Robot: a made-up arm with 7 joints.
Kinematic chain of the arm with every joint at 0, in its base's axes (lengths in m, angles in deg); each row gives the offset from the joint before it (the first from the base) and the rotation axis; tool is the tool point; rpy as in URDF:
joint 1: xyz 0 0 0 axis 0.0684 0.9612 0.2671
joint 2: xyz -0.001 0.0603 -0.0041 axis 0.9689 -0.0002 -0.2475
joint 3: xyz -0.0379 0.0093 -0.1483 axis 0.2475 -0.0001 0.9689
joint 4: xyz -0.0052 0 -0.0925 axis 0.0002 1 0
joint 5: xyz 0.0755 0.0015 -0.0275 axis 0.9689 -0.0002 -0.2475
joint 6: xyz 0.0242 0 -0.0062 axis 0.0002 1 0
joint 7: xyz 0.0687 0 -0.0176 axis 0.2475 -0.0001 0.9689
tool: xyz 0 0 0 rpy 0 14.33 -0.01
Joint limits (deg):
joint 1: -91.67..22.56
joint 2: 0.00..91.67
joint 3: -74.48..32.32
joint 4: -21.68..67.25
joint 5: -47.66..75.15
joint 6: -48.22..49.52
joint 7: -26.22..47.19
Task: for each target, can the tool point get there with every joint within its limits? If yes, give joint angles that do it. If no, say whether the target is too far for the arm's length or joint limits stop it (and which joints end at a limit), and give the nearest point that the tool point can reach.
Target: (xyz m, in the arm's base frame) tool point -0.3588 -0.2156 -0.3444
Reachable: no: too far | nearest point -0.2179 -0.0664 -0.2979 | short by 0.210 m
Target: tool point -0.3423 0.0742 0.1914
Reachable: no: joint limits stop it (at a limit: joint 1, joint 2, joint 3, joint 4, joint 5, joint 6) | nearest point -0.0186 0.2066 0.1761 | short by 0.350 m
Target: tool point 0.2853 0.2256 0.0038
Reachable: yes | joints -50.56 63.86 -15.18 14.44 -31.09 -34.80 5.77
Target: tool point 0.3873 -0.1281 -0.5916
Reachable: no: too far | nearest point 0.2353 -0.0354 -0.3433 | short by 0.306 m
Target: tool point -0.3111 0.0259 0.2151
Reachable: no: joint limits stop it (at a limit: joint 1, joint 2, joint 3, joint 4, joint 6) | nearest point -0.0182 0.2059 0.1759 | short by 0.346 m
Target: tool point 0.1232 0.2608 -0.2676
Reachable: yes | joints -13.17 59.83 -43.13 5.40 -19.63 41.85 -8.08
